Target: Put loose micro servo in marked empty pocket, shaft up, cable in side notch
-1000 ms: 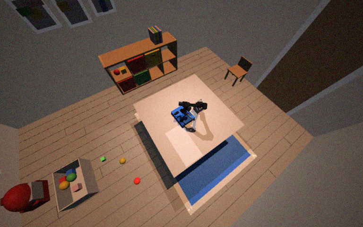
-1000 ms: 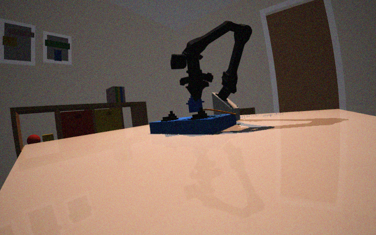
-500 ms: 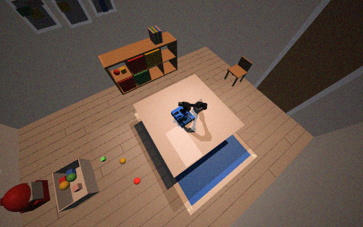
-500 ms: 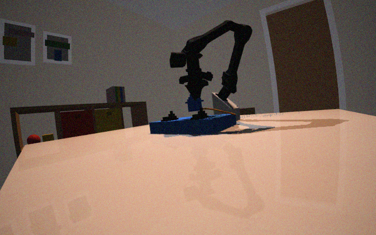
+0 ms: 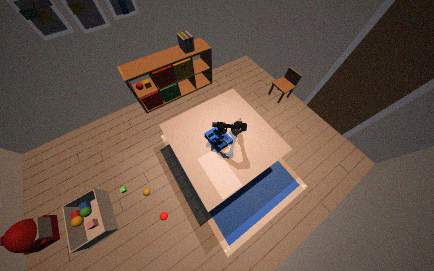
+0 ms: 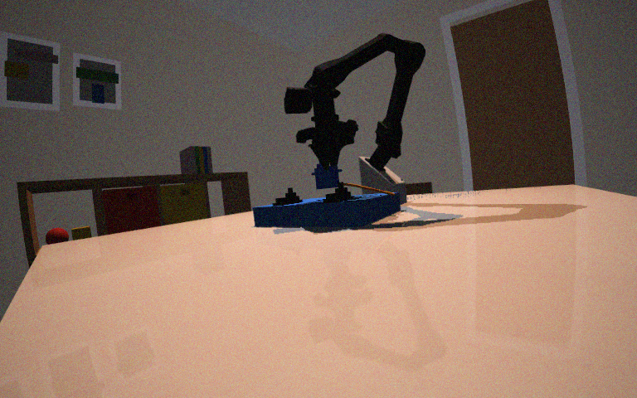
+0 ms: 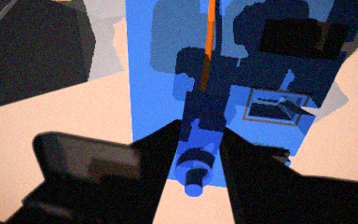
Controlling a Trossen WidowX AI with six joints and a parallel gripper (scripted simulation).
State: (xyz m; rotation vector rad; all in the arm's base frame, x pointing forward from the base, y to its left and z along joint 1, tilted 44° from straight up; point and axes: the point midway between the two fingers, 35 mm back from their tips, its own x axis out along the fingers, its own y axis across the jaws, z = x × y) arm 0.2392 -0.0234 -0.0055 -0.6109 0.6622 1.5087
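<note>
Right now the blue robot deck is 100 mm below my gripper tip and 10 mm behind it.
</note>
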